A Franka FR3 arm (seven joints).
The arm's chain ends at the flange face. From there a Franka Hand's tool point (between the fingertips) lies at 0.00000 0.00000 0.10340 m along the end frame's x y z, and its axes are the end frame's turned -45 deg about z.
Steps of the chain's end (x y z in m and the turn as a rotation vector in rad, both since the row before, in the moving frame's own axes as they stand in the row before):
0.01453, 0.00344, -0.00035, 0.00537, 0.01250, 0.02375
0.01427, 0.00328, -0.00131, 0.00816, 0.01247, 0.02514
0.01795, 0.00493, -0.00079, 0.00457, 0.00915, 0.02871
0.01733, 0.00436, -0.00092, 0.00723, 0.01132, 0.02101
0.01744, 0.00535, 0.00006, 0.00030, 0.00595, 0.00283
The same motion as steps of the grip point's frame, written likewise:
0.00914, 0.01324, -0.00036, -0.00504, 0.01264, 0.02375
0.00928, 0.01274, -0.00132, -0.00305, 0.01459, 0.02514
0.01020, 0.01653, -0.00080, -0.00324, 0.00970, 0.02871
0.01052, 0.01565, -0.00093, -0.00289, 0.01312, 0.02101
0.00901, 0.01653, 0.00006, -0.00400, 0.00442, 0.00283

